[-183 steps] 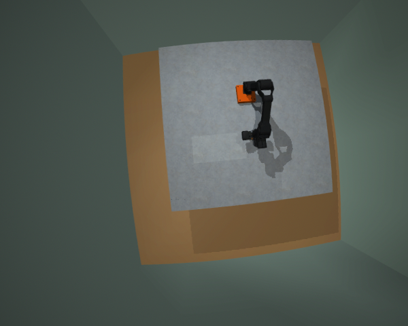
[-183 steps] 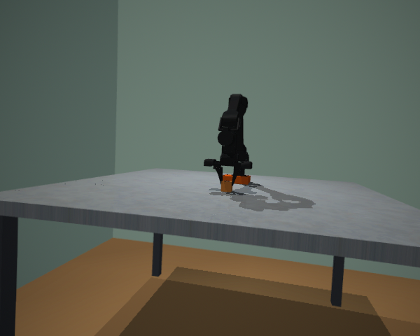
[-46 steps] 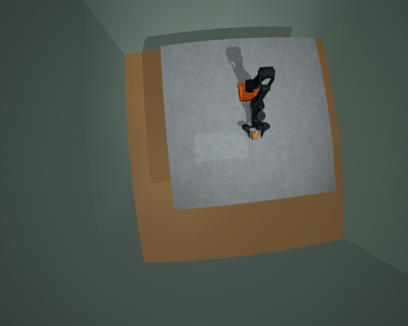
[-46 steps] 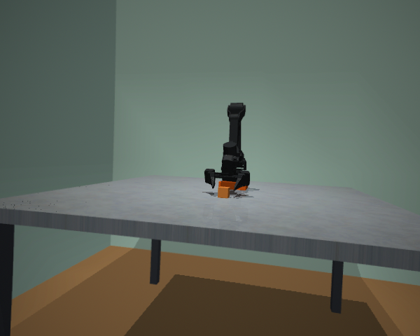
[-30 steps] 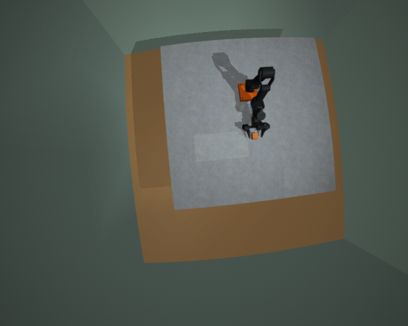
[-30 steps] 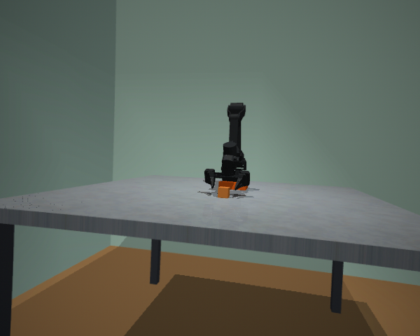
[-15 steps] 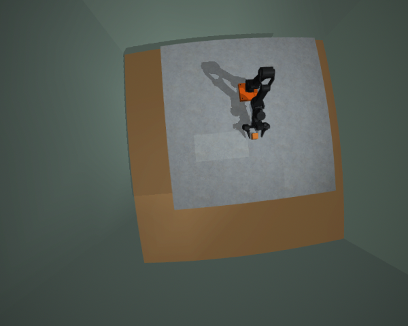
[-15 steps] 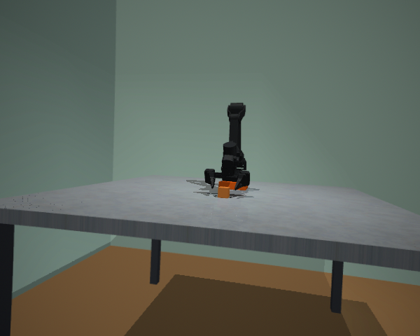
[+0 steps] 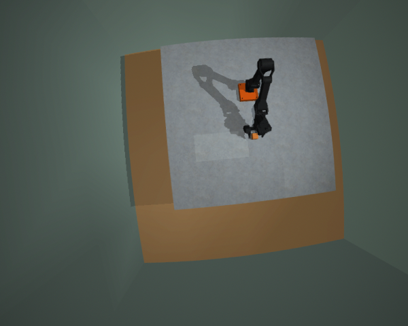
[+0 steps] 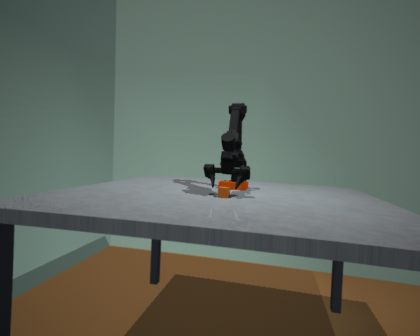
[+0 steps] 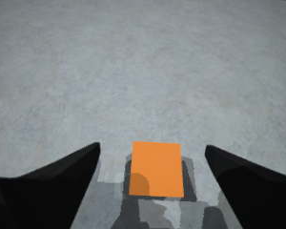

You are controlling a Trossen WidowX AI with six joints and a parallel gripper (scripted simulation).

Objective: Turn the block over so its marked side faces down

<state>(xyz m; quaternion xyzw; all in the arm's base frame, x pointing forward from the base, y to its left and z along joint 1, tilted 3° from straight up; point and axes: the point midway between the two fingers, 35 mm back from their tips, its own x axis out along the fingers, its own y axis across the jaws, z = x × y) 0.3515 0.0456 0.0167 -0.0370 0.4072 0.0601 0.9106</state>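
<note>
Right now the orange block is 20 mm behind my gripper tip, 10 mm to the right of it and 20 mm below it.
</note>
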